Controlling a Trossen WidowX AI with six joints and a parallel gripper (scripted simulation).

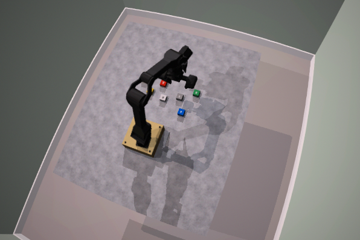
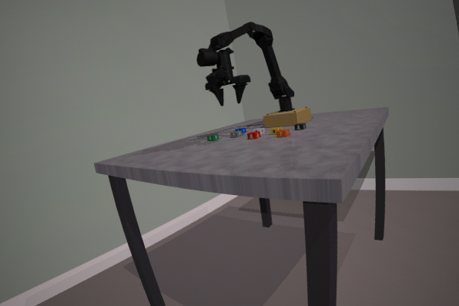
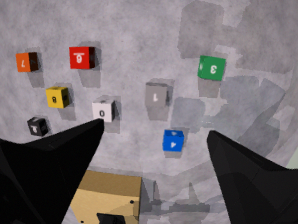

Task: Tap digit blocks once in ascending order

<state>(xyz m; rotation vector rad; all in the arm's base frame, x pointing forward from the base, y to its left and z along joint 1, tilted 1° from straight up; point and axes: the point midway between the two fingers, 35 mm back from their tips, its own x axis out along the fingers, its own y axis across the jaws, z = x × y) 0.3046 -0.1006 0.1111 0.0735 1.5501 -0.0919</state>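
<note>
My gripper tip is now 30 mm past the white block, 90 mm to the right of it and 120 mm above it. The rest, counted from my gripper tip: green block (40 mm ahead, 80 mm to the right, 120 mm below); then blue block (90 mm behind, 30 mm to the right, 120 mm below); then grey block (10 mm behind, 120 mm below).
</note>
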